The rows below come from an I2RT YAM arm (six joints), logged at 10 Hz.
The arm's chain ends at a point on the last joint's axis. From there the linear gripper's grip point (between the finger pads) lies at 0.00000 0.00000 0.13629 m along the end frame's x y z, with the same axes.
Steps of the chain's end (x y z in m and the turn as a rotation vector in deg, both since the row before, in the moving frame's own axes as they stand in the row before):
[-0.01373, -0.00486, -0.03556, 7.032, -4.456, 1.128]
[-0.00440, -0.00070, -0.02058, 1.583, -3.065, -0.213]
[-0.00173, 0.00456, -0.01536, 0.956, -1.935, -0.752]
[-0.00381, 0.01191, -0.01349, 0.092, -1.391, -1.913]
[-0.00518, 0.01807, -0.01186, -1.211, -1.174, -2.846]
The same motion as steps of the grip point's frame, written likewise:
[-0.02413, -0.02163, -0.03700, 7.032, -4.456, 1.128]
[-0.01169, -0.00445, -0.02083, 1.583, -3.065, -0.213]
[-0.00635, 0.00232, -0.01546, 0.956, -1.935, -0.752]
[-0.00712, 0.01175, -0.01353, 0.092, -1.391, -1.913]
[-0.00790, 0.02102, -0.01192, -1.211, -1.174, -2.846]

